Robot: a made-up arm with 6 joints.
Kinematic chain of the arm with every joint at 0, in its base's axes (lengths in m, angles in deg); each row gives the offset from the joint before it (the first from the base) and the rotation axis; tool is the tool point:
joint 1: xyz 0 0 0.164 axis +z
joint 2: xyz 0 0.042 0 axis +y
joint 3: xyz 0 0 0.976 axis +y
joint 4: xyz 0 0 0.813 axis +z
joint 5: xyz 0 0 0 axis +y
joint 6: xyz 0 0 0.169 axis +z
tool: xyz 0 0 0
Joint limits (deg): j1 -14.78..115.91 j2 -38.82..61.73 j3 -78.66..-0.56 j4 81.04..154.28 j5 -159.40..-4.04 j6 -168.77..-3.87
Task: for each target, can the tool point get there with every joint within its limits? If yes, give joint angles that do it. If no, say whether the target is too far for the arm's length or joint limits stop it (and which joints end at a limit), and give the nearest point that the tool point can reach.
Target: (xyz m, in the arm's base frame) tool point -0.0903 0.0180 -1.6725
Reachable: no: joint limits stop it (at a limit: joint 1, joint 2, joint 3, joint 4) | nearest point -1.2842 0.2121 0.5394 | short by 2.521 m
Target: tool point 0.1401 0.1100 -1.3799
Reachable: no: joint limits stop it (at a limit: joint 1, joint 2, joint 3, joint 4) | nearest point 0.6388 -1.0782 0.5672 | short by 2.335 m
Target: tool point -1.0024 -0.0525 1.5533
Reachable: yes | joints -3.98 -24.94 -24.27 89.93 -103.98 -97.17
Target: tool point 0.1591 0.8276 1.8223
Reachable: yes | joints 79.27 43.32 -36.98 146.69 -28.48 -82.44
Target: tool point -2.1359 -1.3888 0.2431
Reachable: no: too far | nearest point -1.2896 -0.8385 0.5984 | short by 1.070 m
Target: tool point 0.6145 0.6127 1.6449
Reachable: yes | joints 50.11 31.24 -9.09 126.09 -118.00 -48.40
